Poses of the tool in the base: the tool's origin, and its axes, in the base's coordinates. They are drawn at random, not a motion.
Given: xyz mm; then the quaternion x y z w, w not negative.
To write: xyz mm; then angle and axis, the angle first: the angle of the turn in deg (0 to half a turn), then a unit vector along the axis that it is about. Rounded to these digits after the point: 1 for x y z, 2 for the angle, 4 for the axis.
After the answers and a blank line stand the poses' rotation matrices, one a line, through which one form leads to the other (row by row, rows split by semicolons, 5 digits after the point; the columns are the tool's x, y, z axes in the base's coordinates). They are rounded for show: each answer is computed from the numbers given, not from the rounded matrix.
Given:
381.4, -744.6, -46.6, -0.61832, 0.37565, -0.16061, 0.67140
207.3, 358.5, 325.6, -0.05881, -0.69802, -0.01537, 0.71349
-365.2, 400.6, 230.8, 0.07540, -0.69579, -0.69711, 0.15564
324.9, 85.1, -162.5, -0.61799, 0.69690, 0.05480, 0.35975
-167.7, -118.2, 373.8, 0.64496, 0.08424, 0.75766, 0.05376
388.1, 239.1, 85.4, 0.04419, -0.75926, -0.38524, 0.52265
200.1, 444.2, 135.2, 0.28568, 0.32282, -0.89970, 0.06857
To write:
381.4, -744.6, -46.6, 95.65, -0.8343, 0.5069, -0.2167
207.3, 358.5, 325.6, 88.96, -0.0839, -0.9962, -0.0219
-365.2, 400.6, 230.8, 162.09, 0.0763, -0.7044, -0.7057
324.9, 85.1, -162.5, 137.83, -0.6623, 0.7469, 0.0587
-167.7, -118.2, 373.8, 173.84, 0.6459, 0.0844, 0.7588
388.1, 239.1, 85.4, 116.98, 0.0518, -0.8906, -0.4519
200.1, 444.2, 135.2, 172.14, 0.2864, 0.3236, -0.9018

0.66619 -0.24888 0.70304; -0.68021 0.18377 0.70961; -0.30580 -0.95094 -0.04686
0.02506 0.10403 -0.99426; 0.06017 0.99261 0.10538; 0.99787 -0.06246 0.01861
-0.94018 0.11207 -0.32171; -0.32192 0.01670 0.94662; 0.11146 0.99356 0.02038
0.02266 -0.90078 0.43369; -0.82192 0.23017 0.52102; -0.56915 -0.36826 -0.73515
-0.16228 0.02720 0.98637; 0.19012 -0.98003 0.05830; 0.96825 0.19699 0.15387
-0.44977 0.33559 -0.82770; -0.46979 0.69928 0.53880; 0.75961 0.63119 -0.15686
-0.82737 0.30784 -0.46979; 0.06106 -0.78217 -0.62007; -0.55833 -0.54171 0.62834

